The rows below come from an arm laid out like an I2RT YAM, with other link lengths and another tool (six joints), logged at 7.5 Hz.
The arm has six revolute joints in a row. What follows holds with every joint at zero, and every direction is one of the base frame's.
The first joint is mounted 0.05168 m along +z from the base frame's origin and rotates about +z.
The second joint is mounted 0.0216 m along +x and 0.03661 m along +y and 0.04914 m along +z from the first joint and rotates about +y.
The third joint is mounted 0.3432 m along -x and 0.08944 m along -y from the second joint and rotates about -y.
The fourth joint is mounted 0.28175 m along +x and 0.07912 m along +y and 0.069 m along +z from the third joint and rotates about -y.
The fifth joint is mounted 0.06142 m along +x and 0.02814 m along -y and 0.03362 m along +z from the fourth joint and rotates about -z.
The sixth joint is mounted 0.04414 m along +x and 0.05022 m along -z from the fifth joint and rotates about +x.
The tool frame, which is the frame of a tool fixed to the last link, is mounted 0.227 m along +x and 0.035 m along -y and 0.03 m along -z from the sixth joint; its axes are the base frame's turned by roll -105, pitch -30.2 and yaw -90 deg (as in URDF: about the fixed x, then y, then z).
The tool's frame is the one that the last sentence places.
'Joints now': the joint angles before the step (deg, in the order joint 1, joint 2, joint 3, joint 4, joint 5, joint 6). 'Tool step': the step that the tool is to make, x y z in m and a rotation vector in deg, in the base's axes. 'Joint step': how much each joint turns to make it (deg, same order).
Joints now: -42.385 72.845 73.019 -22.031 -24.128 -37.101
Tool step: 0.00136 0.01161 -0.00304 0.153 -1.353 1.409
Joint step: 0.388 -1.555 -2.847 2.460 -1.322 0.641
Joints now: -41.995 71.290 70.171 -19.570 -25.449 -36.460
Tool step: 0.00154 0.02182 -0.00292 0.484 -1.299 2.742
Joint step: 0.851 -2.133 -2.923 1.688 -2.198 0.552
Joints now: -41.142 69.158 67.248 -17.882 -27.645 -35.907
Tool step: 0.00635 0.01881 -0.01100 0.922 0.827 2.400
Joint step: 1.951 -0.318 -1.176 -0.367 -0.481 0.004
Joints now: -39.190 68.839 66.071 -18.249 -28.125 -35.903
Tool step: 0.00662 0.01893 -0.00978 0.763 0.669 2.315
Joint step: 2.191 -0.267 -1.164 -0.031 -0.185 0.147
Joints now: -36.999 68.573 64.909 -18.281 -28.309 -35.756
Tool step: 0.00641 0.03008 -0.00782 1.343 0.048 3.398
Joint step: 3.027 -1.062 -1.740 0.323 -0.745 0.966
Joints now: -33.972 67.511 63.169 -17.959 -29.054 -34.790
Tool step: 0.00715 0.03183 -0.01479 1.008 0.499 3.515
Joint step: 3.850 -0.833 -2.692 1.274 0.083 0.770
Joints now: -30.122 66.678 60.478 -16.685 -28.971 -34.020
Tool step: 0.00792 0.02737 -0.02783 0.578 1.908 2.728
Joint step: 4.437 0.248 -3.371 1.843 1.718 0.384
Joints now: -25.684 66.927 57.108 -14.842 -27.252 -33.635
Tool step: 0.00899 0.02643 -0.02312 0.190 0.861 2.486
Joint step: 4.527 0.448 -3.490 3.422 1.922 0.789
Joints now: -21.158 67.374 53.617 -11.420 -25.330 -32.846
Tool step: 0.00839 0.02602 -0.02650 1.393 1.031 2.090
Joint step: 4.135 1.141 -3.577 4.096 1.425 1.940
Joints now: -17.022 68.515 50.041 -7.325 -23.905 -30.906
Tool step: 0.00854 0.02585 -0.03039 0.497 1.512 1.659
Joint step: 4.871 1.989 -3.453 4.479 2.835 1.636
